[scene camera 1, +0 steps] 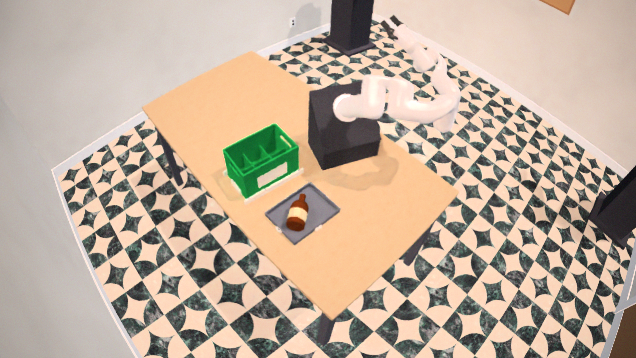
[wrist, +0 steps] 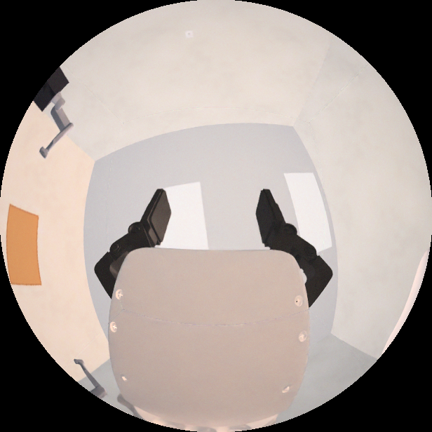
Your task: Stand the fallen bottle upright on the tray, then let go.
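Where they show: gripper, fingertip midpoint: (scene camera 1: 386,19); arm's base at its link origin: (scene camera 1: 346,107).
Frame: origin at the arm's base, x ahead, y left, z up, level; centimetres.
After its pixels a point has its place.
A brown bottle (scene camera 1: 297,214) @[x 44.5, y 22.7, z -16.5 cm] with a cream label lies on its side on the grey tray (scene camera 1: 324,209) @[x 31.1, y 23.7, z -23.9 cm] in the scene view. Its neck points toward the tray's back corner and its base is near the front left edge. The bottle and the tray do not show in the wrist view. My gripper (scene camera 1: 389,26) @[x -26.6, y -5.9, z 37.8 cm] (wrist: 212,200) is open and empty, with its fingers wide apart. It is raised high at the far side of the arm, well away from the bottle and tray.
A green crate (scene camera 1: 272,175) @[x 41.0, y 0.7, z -16.2 cm] with compartments stands on the table (scene camera 1: 380,220) @[x 15.9, y 42.6, z -24.4 cm], close behind and left of the tray. The black arm base (scene camera 1: 345,145) @[x 7.4, y 9.0, z -12.3 cm] stands at the table's back edge. A dark pillar (scene camera 1: 351,22) rises behind the table.
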